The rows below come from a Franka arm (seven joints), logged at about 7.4 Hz.
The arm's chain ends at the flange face. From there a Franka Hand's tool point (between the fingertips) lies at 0.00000 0.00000 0.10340 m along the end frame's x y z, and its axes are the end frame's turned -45 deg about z.
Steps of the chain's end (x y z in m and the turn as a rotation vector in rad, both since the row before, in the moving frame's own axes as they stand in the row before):
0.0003 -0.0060 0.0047 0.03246 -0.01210 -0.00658
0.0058 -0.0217 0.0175 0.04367 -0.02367 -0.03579
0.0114 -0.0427 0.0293 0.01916 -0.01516 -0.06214
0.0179 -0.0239 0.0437 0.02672 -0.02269 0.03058
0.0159 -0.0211 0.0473 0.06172 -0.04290 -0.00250
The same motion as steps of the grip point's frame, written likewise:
0.0059 -0.0073 0.0046 0.03151 0.01440 -0.00658
0.0208 -0.0162 0.0174 0.04762 0.01414 -0.03579
0.0385 -0.0246 0.0293 0.02427 0.00283 -0.06214
0.0299 -0.0078 0.0436 0.03494 0.00285 0.03058
0.0275 -0.0113 0.0470 0.07398 0.01331 -0.00250

